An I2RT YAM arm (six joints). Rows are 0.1 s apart.
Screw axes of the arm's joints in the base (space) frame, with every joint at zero. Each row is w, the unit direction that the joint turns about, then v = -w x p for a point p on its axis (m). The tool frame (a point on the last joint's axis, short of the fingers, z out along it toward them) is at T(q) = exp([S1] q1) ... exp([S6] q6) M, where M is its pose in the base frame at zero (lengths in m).
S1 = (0, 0, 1, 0, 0, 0)
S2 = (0, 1, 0, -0.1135, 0, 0.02)
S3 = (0, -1, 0, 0.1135, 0, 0.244)
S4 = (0, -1, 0, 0.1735, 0, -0.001)
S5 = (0, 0, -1, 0, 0.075, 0)
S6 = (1, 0, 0, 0, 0.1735, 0)
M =
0 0 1 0.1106
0 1 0 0
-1 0 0 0.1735
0 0 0 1
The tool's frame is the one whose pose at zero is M.
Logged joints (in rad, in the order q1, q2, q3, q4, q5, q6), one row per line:
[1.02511, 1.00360, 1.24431, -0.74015, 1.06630, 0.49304]
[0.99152, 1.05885, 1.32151, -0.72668, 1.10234, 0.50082]
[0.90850, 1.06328, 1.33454, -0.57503, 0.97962, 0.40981]
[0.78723, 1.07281, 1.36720, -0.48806, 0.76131, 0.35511]
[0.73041, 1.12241, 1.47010, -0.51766, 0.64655, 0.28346]
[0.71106, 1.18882, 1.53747, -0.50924, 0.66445, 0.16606]
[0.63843, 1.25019, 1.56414, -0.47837, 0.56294, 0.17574]
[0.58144, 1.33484, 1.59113, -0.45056, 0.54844, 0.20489]
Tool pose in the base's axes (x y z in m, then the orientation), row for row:
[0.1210, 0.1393, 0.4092, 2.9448, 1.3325, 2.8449]
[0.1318, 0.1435, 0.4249, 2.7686, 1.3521, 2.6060]
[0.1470, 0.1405, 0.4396, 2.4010, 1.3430, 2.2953]
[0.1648, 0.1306, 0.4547, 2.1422, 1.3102, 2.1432]
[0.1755, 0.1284, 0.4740, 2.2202, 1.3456, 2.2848]
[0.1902, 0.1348, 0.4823, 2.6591, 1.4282, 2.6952]
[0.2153, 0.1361, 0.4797, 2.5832, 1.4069, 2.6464]
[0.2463, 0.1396, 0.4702, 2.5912, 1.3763, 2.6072]
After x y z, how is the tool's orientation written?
As angles about the fixed x, y, z axes (roll, pitch, yaw), in radians.
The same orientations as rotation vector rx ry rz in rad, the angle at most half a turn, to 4 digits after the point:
[0.1278, 1.8000, -0.0334]
[0.2082, 1.7623, -0.0531]
[0.2149, 1.7251, 0.0459]
[0.1746, 1.7048, 0.1762]
[0.0885, 1.7076, 0.1915]
[0.0222, 1.6975, 0.0799]
[0.0155, 1.7109, 0.1165]
[0.0679, 1.7359, 0.0935]

